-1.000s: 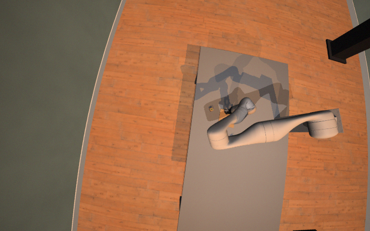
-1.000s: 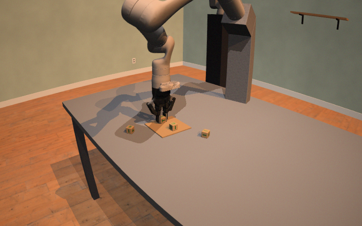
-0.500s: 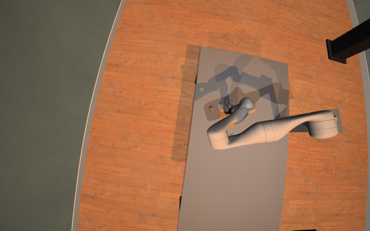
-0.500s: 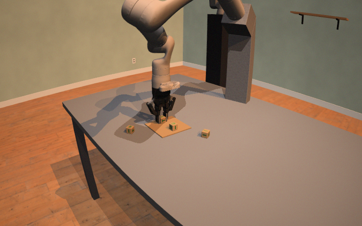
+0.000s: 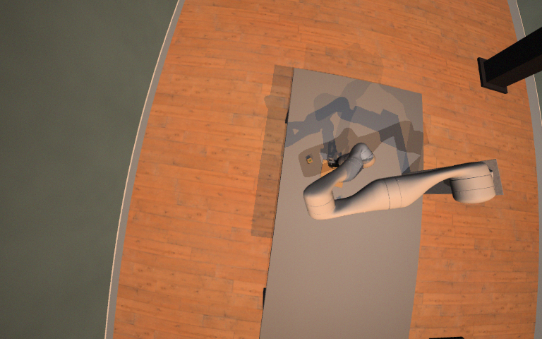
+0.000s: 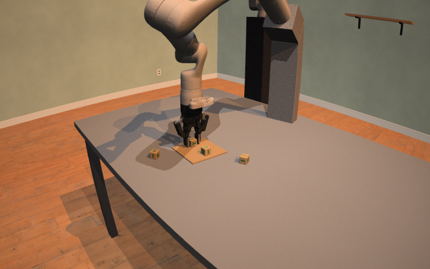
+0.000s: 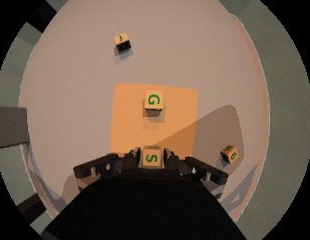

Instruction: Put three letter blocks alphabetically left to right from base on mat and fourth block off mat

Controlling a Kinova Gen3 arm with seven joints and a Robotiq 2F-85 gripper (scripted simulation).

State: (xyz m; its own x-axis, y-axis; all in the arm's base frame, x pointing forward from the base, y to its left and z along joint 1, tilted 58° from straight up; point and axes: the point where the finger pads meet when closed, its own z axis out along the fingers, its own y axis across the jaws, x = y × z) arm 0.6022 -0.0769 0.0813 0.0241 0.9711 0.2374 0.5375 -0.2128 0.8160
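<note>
Right now my hand is 40 mm to the right of the mat and 20 mm above it.
</note>
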